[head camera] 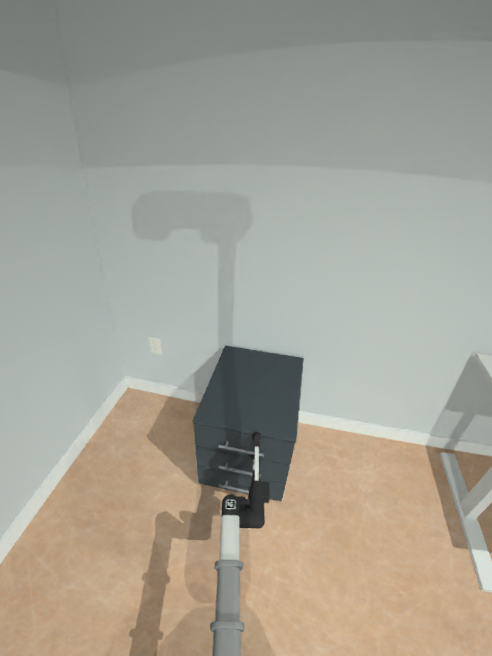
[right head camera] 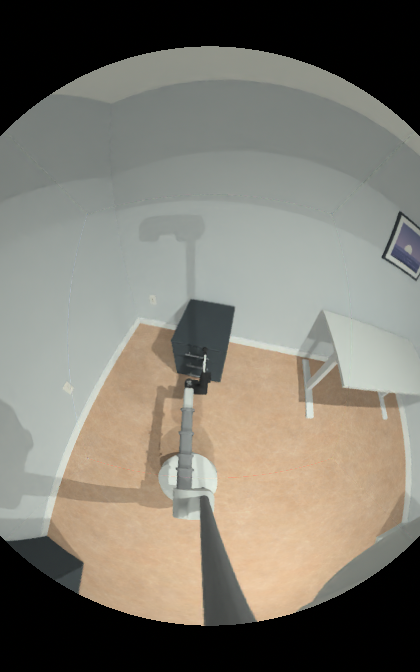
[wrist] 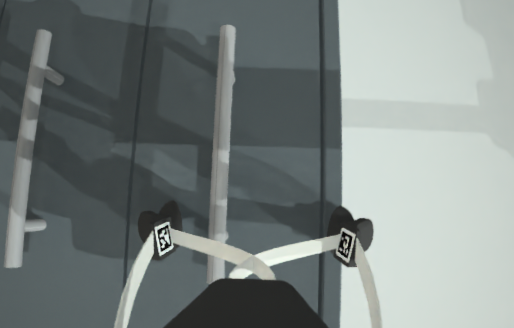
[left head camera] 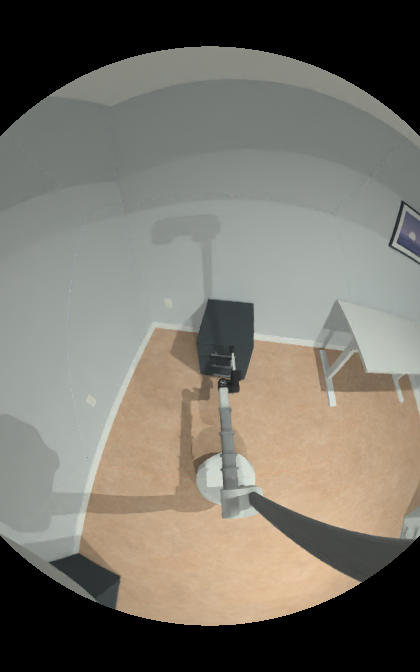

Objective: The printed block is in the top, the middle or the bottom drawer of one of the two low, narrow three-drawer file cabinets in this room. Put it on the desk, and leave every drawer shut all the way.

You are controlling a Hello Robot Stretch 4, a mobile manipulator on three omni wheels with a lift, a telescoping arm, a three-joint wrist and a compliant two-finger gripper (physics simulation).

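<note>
A dark low three-drawer cabinet [head camera: 259, 392] [left head camera: 230, 322] [right head camera: 205, 317] stands against the wall, its drawers looking shut. My gripper [head camera: 256, 438] [left head camera: 232, 349] [right head camera: 204, 352] [wrist: 256, 223] is open and empty in front of the top drawer. In the wrist view, the picture's right is up: one fingertip is above and one below the top drawer's bar handle [wrist: 223, 135], near its right end. The middle drawer's handle [wrist: 26, 155] also shows. A second dark cabinet [left head camera: 87, 572] [right head camera: 40, 556] shows partly at lower left. The white desk [left head camera: 387, 340] [right head camera: 375, 355] is at the right. The printed block does not show.
The desk's leg [head camera: 468, 524] [left head camera: 327, 380] [right head camera: 308, 390] stands on the floor right of the near cabinet. The left wall [head camera: 42, 344] meets the back wall [head camera: 381, 291] in a corner left of it. A framed picture [left head camera: 411, 232] [right head camera: 406, 246] hangs at the right.
</note>
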